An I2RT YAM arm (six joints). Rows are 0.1 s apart.
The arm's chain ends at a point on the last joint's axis. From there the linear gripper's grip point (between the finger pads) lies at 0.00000 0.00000 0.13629 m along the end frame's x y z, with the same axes.
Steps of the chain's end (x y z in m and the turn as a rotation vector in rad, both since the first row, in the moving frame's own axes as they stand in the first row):
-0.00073, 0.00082, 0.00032, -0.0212, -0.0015, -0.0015
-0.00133, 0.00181, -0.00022, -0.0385, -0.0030, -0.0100
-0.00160, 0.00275, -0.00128, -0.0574, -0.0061, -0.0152
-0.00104, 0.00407, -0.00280, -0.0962, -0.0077, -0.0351
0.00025, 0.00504, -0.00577, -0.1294, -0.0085, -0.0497
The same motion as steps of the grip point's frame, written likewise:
-0.00093, 0.00371, 0.00029, -0.0212, -0.0015, -0.0015
-0.00171, 0.00706, -0.00032, -0.0385, -0.0030, -0.0100
-0.00237, 0.01057, -0.00151, -0.0574, -0.0061, -0.0152
-0.00186, 0.01718, -0.00343, -0.0962, -0.0077, -0.0351
-0.00047, 0.02265, -0.00691, -0.1294, -0.0085, -0.0497

